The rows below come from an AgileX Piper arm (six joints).
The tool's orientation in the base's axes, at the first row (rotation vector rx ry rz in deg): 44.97 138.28 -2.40
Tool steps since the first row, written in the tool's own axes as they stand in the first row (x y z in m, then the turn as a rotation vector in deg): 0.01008 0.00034 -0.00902 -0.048 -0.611 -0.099; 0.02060 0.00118 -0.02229 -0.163 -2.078 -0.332; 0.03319 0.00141 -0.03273 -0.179 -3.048 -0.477; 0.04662 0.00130 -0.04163 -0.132 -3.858 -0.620; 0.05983 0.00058 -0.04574 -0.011 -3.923 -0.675; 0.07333 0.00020 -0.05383 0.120 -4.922 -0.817; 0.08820 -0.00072 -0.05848 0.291 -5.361 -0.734; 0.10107 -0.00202 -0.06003 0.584 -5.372 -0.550; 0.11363 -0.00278 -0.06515 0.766 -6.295 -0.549
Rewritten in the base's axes. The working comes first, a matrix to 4 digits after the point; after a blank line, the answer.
The tool's axes in the first row as the columns of a matrix, in the base's axes (used below as rounded here):
-0.6491 0.5455 0.5302
0.5268 0.8251 -0.2041
-0.5488 0.1469 -0.8229

-0.01114 0.00743 0.00194 -0.355 -0.509 0.018; -0.02455 0.01638 0.00721 -1.204 -1.733 0.057; -0.03813 0.02533 0.00893 -1.799 -2.512 0.043; -0.05162 0.03413 0.00886 -2.348 -3.126 0.016; -0.06277 0.04133 0.00489 -2.491 -3.105 -0.015; -0.07603 0.04978 0.00408 -3.196 -3.831 -0.117; -0.08865 0.05781 -0.00039 -3.502 -4.120 -0.343; -0.09853 0.06383 -0.00637 -3.601 -4.013 -0.657; -0.10982 0.07086 -0.00916 -4.222 -4.678 -0.893
